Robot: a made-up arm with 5 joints.
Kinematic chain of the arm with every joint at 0, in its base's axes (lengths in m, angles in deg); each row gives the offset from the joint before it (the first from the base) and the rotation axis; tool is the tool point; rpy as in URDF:
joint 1: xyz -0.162 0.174 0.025 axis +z
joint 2: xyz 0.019 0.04 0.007 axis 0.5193 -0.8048 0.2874
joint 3: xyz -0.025 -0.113 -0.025 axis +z
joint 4: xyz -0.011 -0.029 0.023 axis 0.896 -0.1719 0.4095
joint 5: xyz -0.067 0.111 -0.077 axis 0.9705 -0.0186 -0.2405
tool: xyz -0.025 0.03 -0.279 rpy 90 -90 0
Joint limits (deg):
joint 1: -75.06..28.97
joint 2: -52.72..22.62
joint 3: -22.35..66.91
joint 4: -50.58..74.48
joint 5: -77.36..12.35
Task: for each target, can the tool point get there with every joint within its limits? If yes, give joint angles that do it. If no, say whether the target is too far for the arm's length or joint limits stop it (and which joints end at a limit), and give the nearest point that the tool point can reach.
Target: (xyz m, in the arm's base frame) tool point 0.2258 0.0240 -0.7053
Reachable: no: too far | nearest point 0.0479 0.0928 -0.3758 | short by 0.381 m
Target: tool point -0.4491 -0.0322 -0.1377
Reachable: yes | joints -11.56 -20.80 1.72 -28.42 -33.22
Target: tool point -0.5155 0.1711 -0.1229
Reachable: yes | joints -21.52 -44.48 16.28 -14.37 -2.30
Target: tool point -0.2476 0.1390 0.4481
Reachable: no: joint limits stop it (at a limit: joint 2, joint 3, joint 4, joint 5) | nearest point -0.3523 0.0962 0.2998 | short by 0.186 m
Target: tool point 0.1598 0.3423 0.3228
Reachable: no: joint limits stop it (at a limit: joint 1, joint 2, joint 4, joint 5) | nearest point 0.0334 0.4634 0.1718 | short by 0.231 m
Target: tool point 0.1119 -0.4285 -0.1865
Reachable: no: too far | nearest point -0.0221 -0.1901 -0.1276 | short by 0.280 m
